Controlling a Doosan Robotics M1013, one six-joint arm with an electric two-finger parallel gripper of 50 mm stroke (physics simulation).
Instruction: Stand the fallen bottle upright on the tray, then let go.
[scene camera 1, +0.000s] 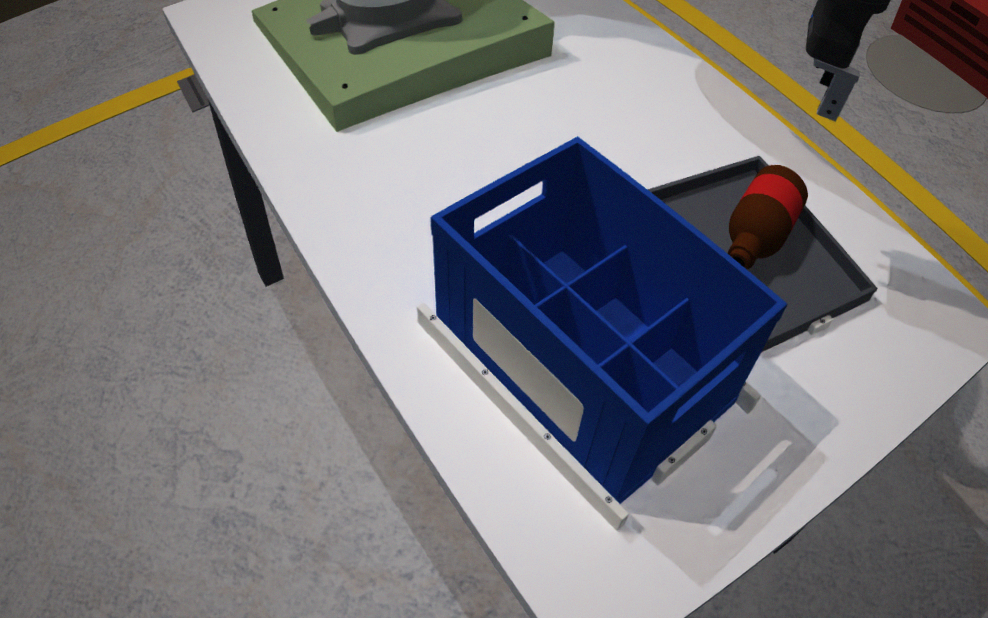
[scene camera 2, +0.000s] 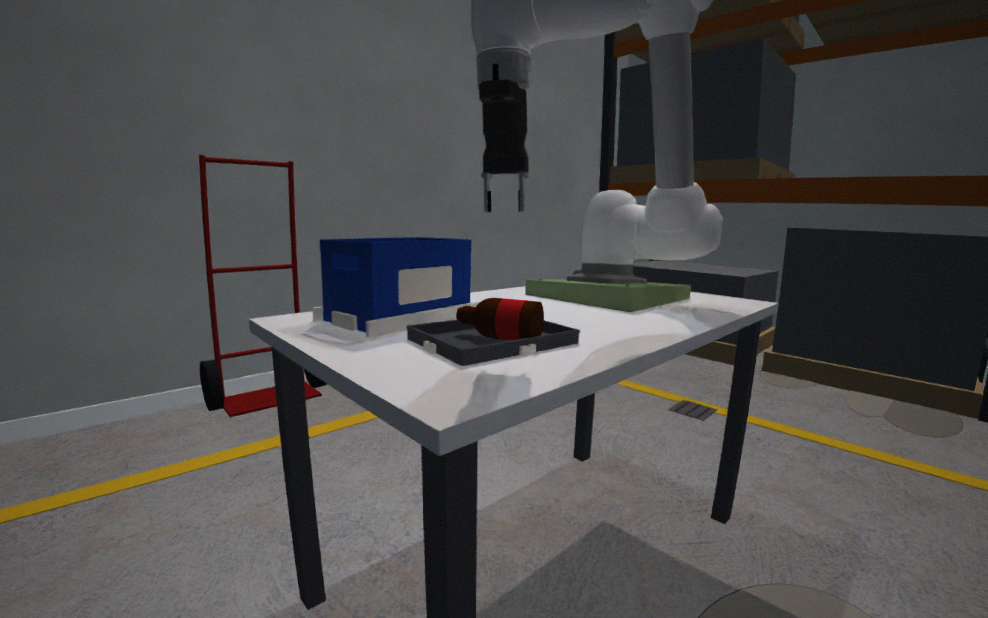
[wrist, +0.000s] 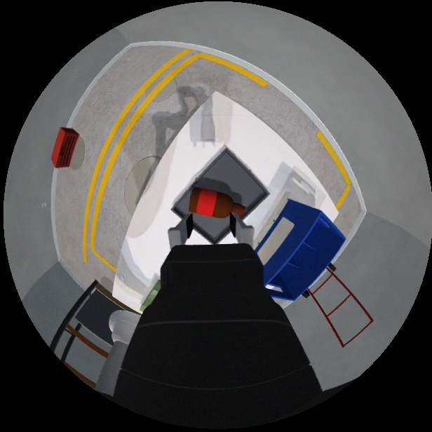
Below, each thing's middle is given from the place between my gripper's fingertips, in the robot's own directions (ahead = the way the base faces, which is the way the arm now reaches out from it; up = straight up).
My gripper is now 1 cm past the brown bottle (scene camera 1: 760, 224), 2 cm to the left of it and 19 cm above it.
